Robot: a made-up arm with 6 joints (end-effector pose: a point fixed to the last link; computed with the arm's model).
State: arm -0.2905 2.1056 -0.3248 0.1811 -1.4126 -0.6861
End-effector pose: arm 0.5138 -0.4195 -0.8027 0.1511 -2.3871 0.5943
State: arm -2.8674 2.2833 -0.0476 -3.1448 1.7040 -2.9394
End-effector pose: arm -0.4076 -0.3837 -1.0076 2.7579 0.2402 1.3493
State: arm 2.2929 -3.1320 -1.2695 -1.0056 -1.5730 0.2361
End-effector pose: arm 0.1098 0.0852 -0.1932 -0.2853 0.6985 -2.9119
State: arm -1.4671 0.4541 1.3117 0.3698 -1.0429 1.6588
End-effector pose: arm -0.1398 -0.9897 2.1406 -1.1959 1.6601 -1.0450
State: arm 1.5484 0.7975 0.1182 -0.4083 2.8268 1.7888
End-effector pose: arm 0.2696 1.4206 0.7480 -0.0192 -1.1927 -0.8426
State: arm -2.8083 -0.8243 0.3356 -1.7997 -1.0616 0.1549
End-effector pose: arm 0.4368 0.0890 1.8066 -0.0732 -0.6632 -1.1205
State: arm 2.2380 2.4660 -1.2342 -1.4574 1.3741 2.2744
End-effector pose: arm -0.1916 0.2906 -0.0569 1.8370 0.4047 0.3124
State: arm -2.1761 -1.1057 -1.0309 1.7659 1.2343 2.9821
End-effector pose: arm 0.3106 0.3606 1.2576 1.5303 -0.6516 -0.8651
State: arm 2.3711 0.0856 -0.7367 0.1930 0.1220 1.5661
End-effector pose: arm -0.2784 0.6244 1.1761 1.4415 1.8184 -2.0407
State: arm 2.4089 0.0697 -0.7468 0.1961 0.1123 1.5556
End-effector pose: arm -0.2890 0.6018 1.1813 1.4014 1.8216 -2.0298
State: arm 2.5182 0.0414 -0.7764 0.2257 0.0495 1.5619
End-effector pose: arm -0.3278 0.5466 1.1878 1.3019 1.8162 -1.9034
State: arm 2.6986 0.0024 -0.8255 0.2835 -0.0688 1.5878
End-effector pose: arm -0.3814 0.4562 1.1934 1.1550 1.8070 -1.6455
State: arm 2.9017 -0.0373 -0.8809 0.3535 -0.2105 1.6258
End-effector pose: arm -0.4217 0.3533 1.1956 1.0056 1.8010 -1.3221
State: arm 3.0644 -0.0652 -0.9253 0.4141 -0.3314 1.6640
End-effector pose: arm -0.4407 0.2719 1.1943 0.8949 1.7974 -1.0385
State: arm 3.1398 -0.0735 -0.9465 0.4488 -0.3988 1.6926
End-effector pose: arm -0.4492 0.2342 1.1918 0.8469 1.7916 -0.8788
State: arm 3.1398 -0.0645 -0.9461 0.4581 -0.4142 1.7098
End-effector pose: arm -0.4585 0.2331 1.1893 0.8468 1.7842 -0.8387
